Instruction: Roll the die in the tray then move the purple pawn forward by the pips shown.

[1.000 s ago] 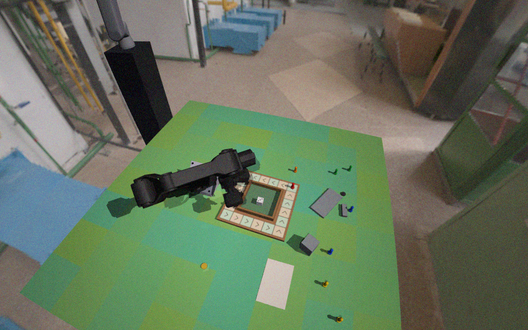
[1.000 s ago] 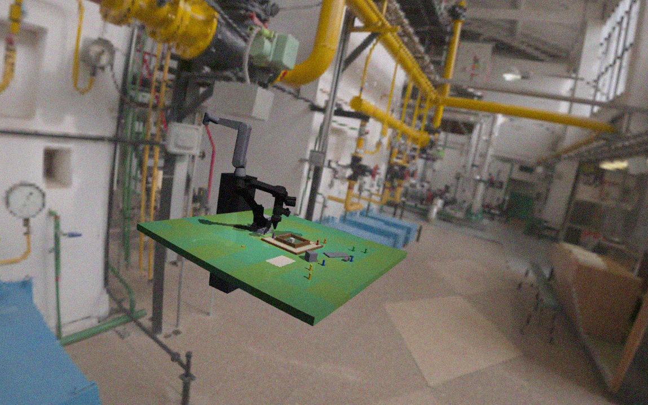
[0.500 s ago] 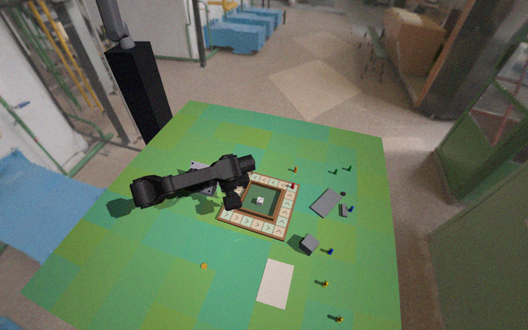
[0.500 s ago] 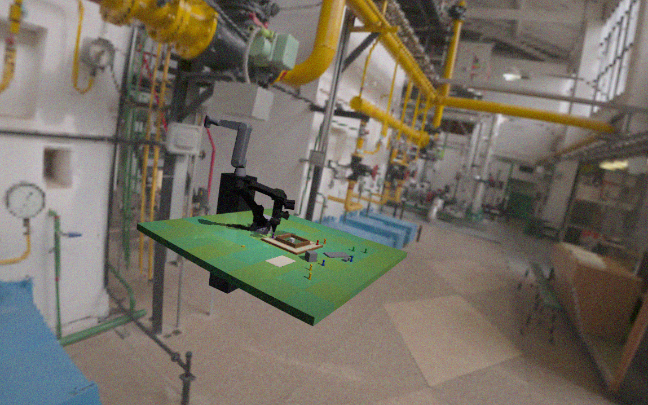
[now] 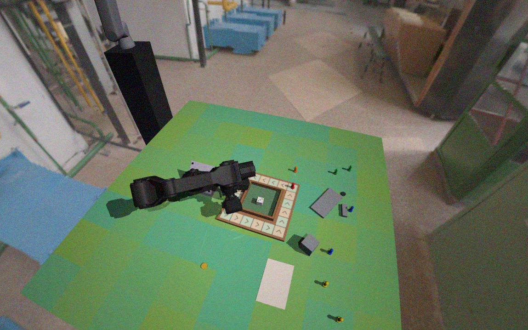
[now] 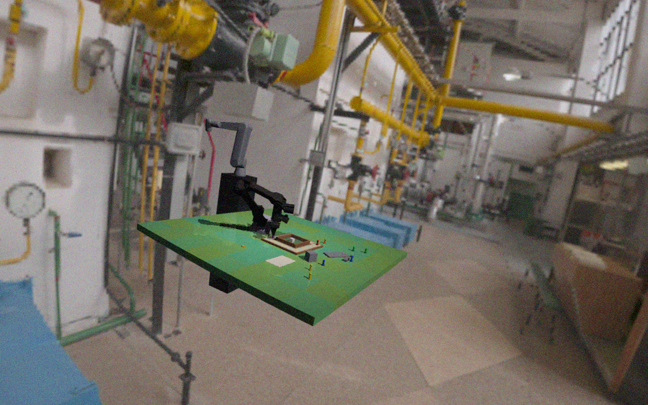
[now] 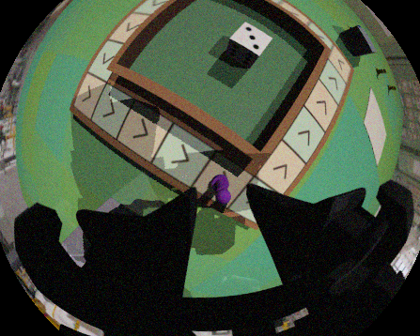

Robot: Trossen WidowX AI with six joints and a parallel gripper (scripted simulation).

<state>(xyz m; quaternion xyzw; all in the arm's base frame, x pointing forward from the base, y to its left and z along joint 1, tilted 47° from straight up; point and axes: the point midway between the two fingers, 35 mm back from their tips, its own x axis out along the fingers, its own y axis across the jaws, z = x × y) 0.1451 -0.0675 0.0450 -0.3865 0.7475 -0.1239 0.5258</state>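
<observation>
Now: gripper tip 1 cm above the purple pawn. From my gripper tip the other things lie so: tray 12 cm ahead, 4 cm to the left, 3 cm below; then white die 12 cm ahead, 3 cm to the left, 1 cm below; then red pawn 25 cm ahead, 14 cm to the left, 1 cm below.
</observation>
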